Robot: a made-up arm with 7 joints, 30 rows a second.
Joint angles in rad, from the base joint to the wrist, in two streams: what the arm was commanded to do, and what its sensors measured. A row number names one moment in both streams.
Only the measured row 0 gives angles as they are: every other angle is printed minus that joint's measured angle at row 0.
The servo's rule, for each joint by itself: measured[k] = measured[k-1] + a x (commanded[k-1-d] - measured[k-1]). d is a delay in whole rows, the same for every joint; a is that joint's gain. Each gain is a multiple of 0.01, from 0.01 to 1. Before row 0 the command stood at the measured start. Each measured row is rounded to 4 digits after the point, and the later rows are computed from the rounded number. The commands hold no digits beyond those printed.
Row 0, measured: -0.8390 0.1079 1.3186 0.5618 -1.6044 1.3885 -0.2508
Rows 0 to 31, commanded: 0.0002 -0.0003 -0.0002 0.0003 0.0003 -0.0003 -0.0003; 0.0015 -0.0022 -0.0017 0.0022 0.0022 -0.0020 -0.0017; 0.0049 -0.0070 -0.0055 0.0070 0.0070 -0.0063 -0.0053; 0.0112 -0.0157 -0.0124 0.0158 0.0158 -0.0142 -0.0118; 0.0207 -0.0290 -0.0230 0.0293 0.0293 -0.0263 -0.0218; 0.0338 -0.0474 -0.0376 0.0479 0.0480 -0.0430 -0.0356; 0.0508 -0.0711 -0.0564 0.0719 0.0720 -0.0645 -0.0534; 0.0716 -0.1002 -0.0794 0.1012 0.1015 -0.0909 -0.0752; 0.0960 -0.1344 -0.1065 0.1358 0.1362 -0.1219 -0.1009; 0.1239 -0.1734 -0.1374 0.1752 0.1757 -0.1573 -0.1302; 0.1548 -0.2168 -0.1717 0.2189 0.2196 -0.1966 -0.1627; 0.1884 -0.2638 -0.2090 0.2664 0.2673 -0.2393 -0.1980; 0.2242 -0.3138 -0.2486 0.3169 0.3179 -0.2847 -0.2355; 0.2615 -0.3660 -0.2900 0.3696 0.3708 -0.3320 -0.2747; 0.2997 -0.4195 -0.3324 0.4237 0.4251 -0.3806 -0.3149; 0.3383 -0.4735 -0.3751 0.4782 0.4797 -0.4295 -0.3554; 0.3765 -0.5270 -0.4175 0.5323 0.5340 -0.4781 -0.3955; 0.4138 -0.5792 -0.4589 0.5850 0.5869 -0.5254 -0.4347; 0.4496 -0.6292 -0.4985 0.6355 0.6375 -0.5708 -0.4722; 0.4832 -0.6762 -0.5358 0.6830 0.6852 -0.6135 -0.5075; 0.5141 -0.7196 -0.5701 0.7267 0.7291 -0.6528 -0.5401; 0.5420 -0.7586 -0.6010 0.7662 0.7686 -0.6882 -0.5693; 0.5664 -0.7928 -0.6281 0.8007 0.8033 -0.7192 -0.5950; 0.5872 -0.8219 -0.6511 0.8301 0.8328 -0.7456 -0.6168; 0.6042 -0.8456 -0.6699 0.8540 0.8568 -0.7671 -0.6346; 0.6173 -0.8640 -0.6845 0.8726 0.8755 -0.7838 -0.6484; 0.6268 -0.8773 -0.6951 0.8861 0.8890 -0.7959 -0.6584; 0.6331 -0.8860 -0.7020 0.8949 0.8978 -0.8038 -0.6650; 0.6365 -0.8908 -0.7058 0.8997 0.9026 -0.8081 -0.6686; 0.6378 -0.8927 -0.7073 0.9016 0.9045 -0.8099 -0.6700; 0.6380 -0.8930 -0.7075 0.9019 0.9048 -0.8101 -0.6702; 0.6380 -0.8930 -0.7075 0.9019 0.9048 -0.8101 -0.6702
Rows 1 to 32, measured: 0.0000 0.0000 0.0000 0.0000 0.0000 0.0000 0.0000; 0.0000 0.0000 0.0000 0.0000 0.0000 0.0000 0.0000; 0.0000 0.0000 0.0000 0.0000 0.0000 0.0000 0.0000; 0.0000 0.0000 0.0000 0.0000 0.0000 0.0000 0.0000; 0.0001 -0.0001 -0.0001 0.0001 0.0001 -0.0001 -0.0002; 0.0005 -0.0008 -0.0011 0.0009 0.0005 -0.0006 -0.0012; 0.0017 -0.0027 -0.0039 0.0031 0.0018 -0.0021 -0.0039; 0.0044 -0.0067 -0.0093 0.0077 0.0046 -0.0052 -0.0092; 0.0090 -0.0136 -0.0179 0.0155 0.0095 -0.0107 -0.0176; 0.0159 -0.0241 -0.0303 0.0272 0.0172 -0.0191 -0.0297; 0.0257 -0.0387 -0.0467 0.0433 0.0282 -0.0309 -0.0456; 0.0386 -0.0578 -0.0673 0.0641 0.0429 -0.0465 -0.0654; 0.0547 -0.0815 -0.0920 0.0899 0.0616 -0.0661 -0.0892; 0.0741 -0.1100 -0.1206 0.1206 0.0844 -0.0898 -0.1167; 0.0967 -0.1431 -0.1528 0.1560 0.1114 -0.1176 -0.1475; 0.1224 -0.1805 -0.1882 0.1957 0.1426 -0.1492 -0.1813; 0.1509 -0.2218 -0.2263 0.2393 0.1777 -0.1844 -0.2176; 0.1819 -0.2665 -0.2664 0.2862 0.2163 -0.2228 -0.2559; 0.2149 -0.3139 -0.3080 0.3357 0.2581 -0.2638 -0.2954; 0.2495 -0.3634 -0.3503 0.3870 0.3024 -0.3069 -0.3356; 0.2851 -0.4141 -0.3926 0.4393 0.3487 -0.3514 -0.3757; 0.3211 -0.4653 -0.4344 0.4918 0.3963 -0.3966 -0.4152; 0.3571 -0.5161 -0.4748 0.5435 0.4445 -0.4419 -0.4534; 0.3924 -0.5657 -0.5132 0.5937 0.4926 -0.4865 -0.4896; 0.4265 -0.6134 -0.5490 0.6416 0.5399 -0.5297 -0.5234; 0.4588 -0.6584 -0.5818 0.6865 0.5856 -0.5709 -0.5542; 0.4889 -0.7001 -0.6110 0.7276 0.6291 -0.6095 -0.5815; 0.5164 -0.7379 -0.6363 0.7645 0.6698 -0.6449 -0.6052; 0.5410 -0.7713 -0.6575 0.7967 0.7072 -0.6767 -0.6249; 0.5624 -0.8000 -0.6745 0.8240 0.7409 -0.7045 -0.6406; 0.5804 -0.8240 -0.6875 0.8464 0.7705 -0.7283 -0.6525; 0.5952 -0.8432 -0.6966 0.8639 0.7960 -0.7479 -0.6609
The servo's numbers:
d 4
a 0.28 0.31 0.63 0.36 0.20 0.26 0.67

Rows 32 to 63, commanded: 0.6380 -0.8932 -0.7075 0.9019 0.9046 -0.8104 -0.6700; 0.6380 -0.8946 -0.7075 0.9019 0.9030 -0.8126 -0.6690; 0.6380 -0.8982 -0.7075 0.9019 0.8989 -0.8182 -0.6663; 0.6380 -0.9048 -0.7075 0.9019 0.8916 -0.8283 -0.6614; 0.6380 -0.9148 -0.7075 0.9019 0.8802 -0.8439 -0.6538; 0.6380 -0.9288 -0.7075 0.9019 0.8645 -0.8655 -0.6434; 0.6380 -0.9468 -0.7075 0.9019 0.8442 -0.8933 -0.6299; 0.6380 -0.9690 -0.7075 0.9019 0.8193 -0.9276 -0.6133; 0.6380 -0.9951 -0.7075 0.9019 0.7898 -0.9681 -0.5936; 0.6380 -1.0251 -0.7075 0.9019 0.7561 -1.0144 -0.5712; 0.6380 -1.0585 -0.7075 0.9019 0.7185 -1.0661 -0.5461; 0.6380 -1.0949 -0.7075 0.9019 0.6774 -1.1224 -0.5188; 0.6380 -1.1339 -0.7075 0.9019 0.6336 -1.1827 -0.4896; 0.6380 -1.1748 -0.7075 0.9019 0.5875 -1.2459 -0.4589; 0.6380 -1.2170 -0.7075 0.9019 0.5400 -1.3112 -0.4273; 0.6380 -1.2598 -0.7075 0.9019 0.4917 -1.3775 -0.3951; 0.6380 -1.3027 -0.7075 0.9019 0.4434 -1.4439 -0.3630; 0.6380 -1.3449 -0.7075 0.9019 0.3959 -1.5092 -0.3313; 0.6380 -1.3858 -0.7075 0.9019 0.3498 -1.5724 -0.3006; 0.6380 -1.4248 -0.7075 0.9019 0.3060 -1.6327 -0.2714; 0.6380 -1.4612 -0.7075 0.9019 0.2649 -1.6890 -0.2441; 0.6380 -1.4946 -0.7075 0.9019 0.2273 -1.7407 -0.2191; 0.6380 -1.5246 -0.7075 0.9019 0.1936 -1.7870 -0.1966; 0.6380 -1.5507 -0.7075 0.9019 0.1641 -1.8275 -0.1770; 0.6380 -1.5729 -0.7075 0.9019 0.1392 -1.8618 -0.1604; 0.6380 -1.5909 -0.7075 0.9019 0.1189 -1.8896 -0.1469; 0.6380 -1.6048 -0.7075 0.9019 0.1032 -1.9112 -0.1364; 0.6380 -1.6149 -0.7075 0.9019 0.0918 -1.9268 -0.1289; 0.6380 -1.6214 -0.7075 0.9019 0.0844 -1.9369 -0.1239; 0.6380 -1.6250 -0.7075 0.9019 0.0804 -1.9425 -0.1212; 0.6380 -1.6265 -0.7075 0.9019 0.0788 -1.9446 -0.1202; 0.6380 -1.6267 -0.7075 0.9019 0.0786 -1.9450 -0.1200
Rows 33 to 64, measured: 0.6068 -0.8580 -0.7024 0.8768 0.8173 -0.7636 -0.6661; 0.6155 -0.8688 -0.7055 0.8857 0.8347 -0.7756 -0.6687; 0.6218 -0.8763 -0.7068 0.8915 0.8487 -0.7846 -0.6697; 0.6263 -0.8815 -0.7072 0.8952 0.8599 -0.7912 -0.6700; 0.6296 -0.8851 -0.7074 0.8976 0.8688 -0.7962 -0.6700; 0.6320 -0.8880 -0.7075 0.8991 0.8756 -0.8005 -0.6693; 0.6337 -0.8912 -0.7075 0.9001 0.8803 -0.8051 -0.6673; 0.6349 -0.8954 -0.7075 0.9007 0.8826 -0.8111 -0.6633; 0.6358 -0.9014 -0.7075 0.9011 0.8821 -0.8196 -0.6569; 0.6364 -0.9099 -0.7075 0.9014 0.8786 -0.8315 -0.6479; 0.6368 -0.9213 -0.7075 0.9016 0.8717 -0.8476 -0.6358; 0.6371 -0.9361 -0.7075 0.9017 0.8612 -0.8684 -0.6207; 0.6374 -0.9544 -0.7075 0.9018 0.8469 -0.8943 -0.6025; 0.6376 -0.9763 -0.7075 0.9018 0.8287 -0.9255 -0.5815; 0.6377 -1.0018 -0.7075 0.9018 0.8067 -0.9621 -0.5578; 0.6378 -1.0307 -0.7075 0.9018 0.7808 -1.0038 -0.5317; 0.6379 -1.0627 -0.7075 0.9018 0.7514 -1.0503 -0.5035; 0.6379 -1.0975 -0.7075 0.9018 0.7186 -1.1012 -0.4736; 0.6379 -1.1345 -0.7075 0.9018 0.6829 -1.1558 -0.4426; 0.6379 -1.1733 -0.7075 0.9018 0.6447 -1.2134 -0.4108; 0.6379 -1.2134 -0.7075 0.9018 0.6044 -1.2733 -0.3788; 0.6379 -1.2542 -0.7075 0.9018 0.5627 -1.3346 -0.3470; 0.6379 -1.2950 -0.7075 0.9018 0.5201 -1.3964 -0.3159; 0.6379 -1.3352 -0.7075 0.9018 0.4773 -1.4578 -0.2861; 0.6379 -1.3743 -0.7075 0.9018 0.4348 -1.5179 -0.2580; 0.6379 -1.4116 -0.7075 0.9018 0.3933 -1.5758 -0.2319; 0.6379 -1.4466 -0.7075 0.9018 0.3534 -1.6307 -0.2082; 0.6379 -1.4789 -0.7075 0.9018 0.3155 -1.6819 -0.1873; 0.6379 -1.5080 -0.7075 0.9018 0.2802 -1.7287 -0.1693; 0.6379 -1.5337 -0.7075 0.9018 0.2479 -1.7705 -0.1543; 0.6379 -1.5557 -0.7075 0.9018 0.2190 -1.8071 -0.1423; 0.6379 -1.5741 -0.7075 0.9018 0.1936 -1.8382 -0.1333
